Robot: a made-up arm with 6 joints. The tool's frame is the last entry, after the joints. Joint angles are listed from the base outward. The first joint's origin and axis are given. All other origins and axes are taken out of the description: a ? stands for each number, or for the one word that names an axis. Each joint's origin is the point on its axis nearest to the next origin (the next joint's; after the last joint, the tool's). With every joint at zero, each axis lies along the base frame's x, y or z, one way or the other. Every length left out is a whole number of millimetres.
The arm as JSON. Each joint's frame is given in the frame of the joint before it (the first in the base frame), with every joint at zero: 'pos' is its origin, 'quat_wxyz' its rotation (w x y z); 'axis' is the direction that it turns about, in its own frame. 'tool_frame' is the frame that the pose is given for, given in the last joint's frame.
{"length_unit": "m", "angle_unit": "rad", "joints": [
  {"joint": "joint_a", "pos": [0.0, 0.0, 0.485], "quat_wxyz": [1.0, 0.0, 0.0, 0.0], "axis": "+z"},
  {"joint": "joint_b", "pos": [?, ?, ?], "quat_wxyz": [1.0, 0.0, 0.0, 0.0], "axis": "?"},
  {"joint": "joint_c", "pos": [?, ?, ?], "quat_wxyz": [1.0, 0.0, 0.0, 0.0], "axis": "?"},
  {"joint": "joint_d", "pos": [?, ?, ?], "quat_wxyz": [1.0, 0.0, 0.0, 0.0], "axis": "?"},
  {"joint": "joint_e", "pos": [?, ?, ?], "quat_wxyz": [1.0, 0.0, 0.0, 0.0], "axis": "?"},
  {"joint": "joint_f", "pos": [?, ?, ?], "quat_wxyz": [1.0, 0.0, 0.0, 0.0], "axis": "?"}
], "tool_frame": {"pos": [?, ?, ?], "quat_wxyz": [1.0, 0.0, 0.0, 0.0]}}
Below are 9 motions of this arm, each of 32 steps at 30 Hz.
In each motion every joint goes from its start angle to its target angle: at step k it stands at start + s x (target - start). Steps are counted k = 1, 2, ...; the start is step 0. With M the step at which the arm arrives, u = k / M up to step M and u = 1 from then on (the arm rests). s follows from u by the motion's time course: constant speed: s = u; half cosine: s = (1 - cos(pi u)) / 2; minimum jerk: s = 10 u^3 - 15 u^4 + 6 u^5.
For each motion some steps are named. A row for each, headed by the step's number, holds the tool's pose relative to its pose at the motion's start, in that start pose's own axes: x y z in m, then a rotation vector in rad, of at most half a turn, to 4 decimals.
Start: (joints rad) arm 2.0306 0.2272 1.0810 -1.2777 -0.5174 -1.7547
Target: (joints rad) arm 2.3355 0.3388 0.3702 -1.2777 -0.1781 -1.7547
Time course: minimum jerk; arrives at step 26
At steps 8, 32:
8: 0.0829 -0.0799 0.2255 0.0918 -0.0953 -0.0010
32: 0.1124 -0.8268 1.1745 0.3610 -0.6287 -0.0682

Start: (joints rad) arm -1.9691 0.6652 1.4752 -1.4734 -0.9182 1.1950
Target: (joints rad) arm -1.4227 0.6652 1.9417 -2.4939 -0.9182 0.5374
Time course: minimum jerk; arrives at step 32
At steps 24, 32:
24: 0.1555 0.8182 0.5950 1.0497 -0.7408 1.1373
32: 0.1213 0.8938 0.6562 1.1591 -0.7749 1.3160

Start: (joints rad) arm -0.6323 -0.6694 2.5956 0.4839 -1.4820 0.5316
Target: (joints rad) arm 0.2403 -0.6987 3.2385 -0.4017 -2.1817 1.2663
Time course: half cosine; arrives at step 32
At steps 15, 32:
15: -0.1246 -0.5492 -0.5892 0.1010 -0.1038 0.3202
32: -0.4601 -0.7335 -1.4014 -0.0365 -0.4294 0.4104

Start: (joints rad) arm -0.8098 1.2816 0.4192 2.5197 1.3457 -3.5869
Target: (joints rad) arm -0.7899 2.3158 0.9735 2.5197 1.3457 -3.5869
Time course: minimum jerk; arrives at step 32
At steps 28, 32:
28: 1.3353 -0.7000 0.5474 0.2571 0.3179 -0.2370
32: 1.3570 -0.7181 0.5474 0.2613 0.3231 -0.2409

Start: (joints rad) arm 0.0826 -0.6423 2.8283 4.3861 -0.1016 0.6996
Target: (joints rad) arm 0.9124 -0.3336 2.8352 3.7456 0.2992 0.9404
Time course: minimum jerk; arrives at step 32
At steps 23, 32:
23: -0.8344 -0.6977 0.9010 0.2202 -0.8560 -0.6430
32: -1.0326 -0.7559 0.9850 0.2844 -0.9956 -0.7308

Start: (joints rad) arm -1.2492 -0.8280 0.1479 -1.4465 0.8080 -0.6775
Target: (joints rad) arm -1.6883 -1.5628 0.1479 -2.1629 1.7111 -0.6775
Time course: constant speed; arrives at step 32
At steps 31, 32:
31: -1.0910 0.9488 0.0245 0.7636 -0.6107 0.4838
32: -1.1401 0.9575 0.0294 0.7847 -0.6241 0.4834

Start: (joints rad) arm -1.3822 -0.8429 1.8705 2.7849 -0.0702 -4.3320
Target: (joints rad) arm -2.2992 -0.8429 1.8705 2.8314 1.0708 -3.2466
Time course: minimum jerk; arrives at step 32
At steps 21, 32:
21: -0.5436 -0.2243 -1.3349 -1.2909 1.1655 -0.4290
32: -0.8538 -0.3385 -1.5954 -1.6761 1.5591 -0.4302

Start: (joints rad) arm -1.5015 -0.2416 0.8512 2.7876 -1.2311 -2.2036
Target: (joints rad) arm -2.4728 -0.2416 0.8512 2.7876 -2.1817 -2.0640
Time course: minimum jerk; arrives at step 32
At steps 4, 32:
4: 0.0027 -0.0061 -0.0035 -0.0131 -0.0193 -0.0079
32: 0.1972 -0.3686 -0.0401 -0.4291 -1.3634 -0.3608

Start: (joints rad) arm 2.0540 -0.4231 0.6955 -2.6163 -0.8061 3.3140
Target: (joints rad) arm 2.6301 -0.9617 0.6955 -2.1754 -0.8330 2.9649
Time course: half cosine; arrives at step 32
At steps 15, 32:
15: 0.0719 -0.3948 0.4443 0.1373 -0.2480 -0.1089
32: -0.1842 -1.0304 0.7470 0.2373 -0.4787 -0.2909

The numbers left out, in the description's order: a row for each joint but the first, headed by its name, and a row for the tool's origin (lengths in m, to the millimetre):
joint_b: xyz 0.225 0.0 0.0, axis +y
joint_c: xyz 0.0 0.0 1.065, axis -y
joint_d: xyz 1.492 0.0 0.151, axis -x
joint_e: xyz 0.0 0.0 0.0, axis -y
joint_f: xyz 0.106 0.0 0.0, axis -x
tool: xyz 0.0 0.0 0.0

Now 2 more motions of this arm.
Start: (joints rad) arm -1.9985 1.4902 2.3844 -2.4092 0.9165 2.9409
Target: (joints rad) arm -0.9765 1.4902 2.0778 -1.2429 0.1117 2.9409
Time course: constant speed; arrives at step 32
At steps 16, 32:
16: -0.7196 0.9105 0.1938 -0.3608 -0.5851 0.2224
32: -1.9244 1.3820 0.2750 -0.6259 -1.3596 0.4889

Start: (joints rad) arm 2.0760 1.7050 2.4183 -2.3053 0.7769 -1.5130
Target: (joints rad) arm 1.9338 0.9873 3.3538 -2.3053 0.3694 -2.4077
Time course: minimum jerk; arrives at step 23
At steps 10, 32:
10: -0.6154 -0.3333 -0.9123 0.6033 0.3434 -0.5993
32: -2.0775 0.0801 -1.5549 1.1523 0.5700 -1.9167

